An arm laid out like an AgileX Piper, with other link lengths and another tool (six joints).
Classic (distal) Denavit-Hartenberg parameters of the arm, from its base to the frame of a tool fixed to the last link. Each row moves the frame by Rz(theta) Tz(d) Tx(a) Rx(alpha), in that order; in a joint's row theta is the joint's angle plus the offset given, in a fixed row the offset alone. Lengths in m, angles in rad.
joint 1: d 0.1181  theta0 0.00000  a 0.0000  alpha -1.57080
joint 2: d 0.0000  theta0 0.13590  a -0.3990  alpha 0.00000
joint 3: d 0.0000  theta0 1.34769  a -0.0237  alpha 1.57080
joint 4: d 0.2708  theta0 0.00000  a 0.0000  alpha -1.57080
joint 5: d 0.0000  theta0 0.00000  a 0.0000  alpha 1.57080
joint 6: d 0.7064  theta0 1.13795  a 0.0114  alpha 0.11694
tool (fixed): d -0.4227  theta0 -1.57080  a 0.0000  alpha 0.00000
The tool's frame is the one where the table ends.
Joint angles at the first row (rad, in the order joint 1, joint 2, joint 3, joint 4, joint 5, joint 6):
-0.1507 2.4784 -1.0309 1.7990 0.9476 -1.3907
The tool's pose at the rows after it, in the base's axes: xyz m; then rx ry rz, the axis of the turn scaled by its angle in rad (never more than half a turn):
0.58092, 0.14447, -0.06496, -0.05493, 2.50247, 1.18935
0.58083, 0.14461, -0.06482, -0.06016, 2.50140, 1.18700
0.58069, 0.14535, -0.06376, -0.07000, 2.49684, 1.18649
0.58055, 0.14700, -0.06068, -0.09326, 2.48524, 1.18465
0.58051, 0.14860, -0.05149, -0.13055, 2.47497, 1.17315
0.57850, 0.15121, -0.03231, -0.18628, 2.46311, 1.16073
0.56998, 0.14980, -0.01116, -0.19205, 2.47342, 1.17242
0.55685, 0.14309, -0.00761, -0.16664, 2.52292, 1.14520
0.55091, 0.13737, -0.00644, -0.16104, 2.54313, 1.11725
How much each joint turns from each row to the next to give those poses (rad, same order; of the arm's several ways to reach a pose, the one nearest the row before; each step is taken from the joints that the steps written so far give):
0.0000 0.0000 0.0000 0.0000 0.0000 -0.0075
0.0000 0.0000 0.0000 0.0000 0.0000 -0.0043
0.0000 0.0000 0.0000 0.0000 0.0033 -0.0076
0.0000 -0.0012 0.0000 0.0000 0.0076 -0.0174
0.0000 -0.0175 0.0000 -0.0137 0.0000 -0.0080
-0.0012 -0.0408 0.0029 -0.0367 -0.0010 0.0093
-0.0095 -0.0580 0.0225 -0.0524 -0.0010 0.0585
-0.0075 -0.0482 0.0419 -0.0335 -0.0391 0.0429
-0.0069 -0.0234 0.0216 -0.0118 -0.0231 0.0052

